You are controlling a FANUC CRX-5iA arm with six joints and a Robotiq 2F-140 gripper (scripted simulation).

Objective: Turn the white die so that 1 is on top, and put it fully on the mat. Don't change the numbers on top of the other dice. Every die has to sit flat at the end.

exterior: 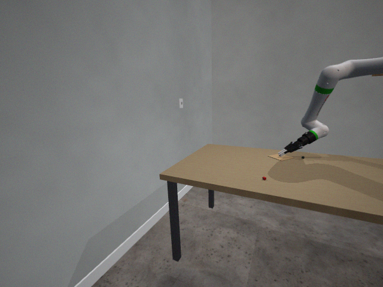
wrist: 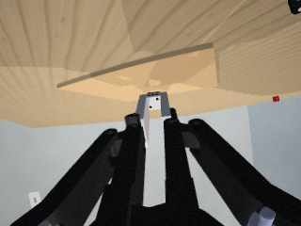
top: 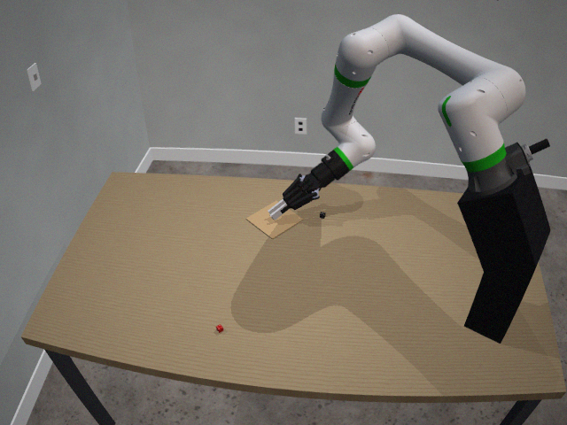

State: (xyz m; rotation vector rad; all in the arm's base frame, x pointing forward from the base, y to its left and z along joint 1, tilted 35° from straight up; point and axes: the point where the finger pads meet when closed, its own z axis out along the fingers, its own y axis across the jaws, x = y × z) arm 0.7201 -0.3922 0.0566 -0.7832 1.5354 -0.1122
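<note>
My gripper is now 4 cm above the tan mat, 2 cm short of it and 1 cm to the right of it. The rest, counted from my hand: black die: 15 cm behind, 3 cm below, 1 cm to the right; white die: 2 cm below, 2 cm ahead, 1 cm to the left; red die: 49 cm to the left, 14 cm ahead, 3 cm below.
</note>
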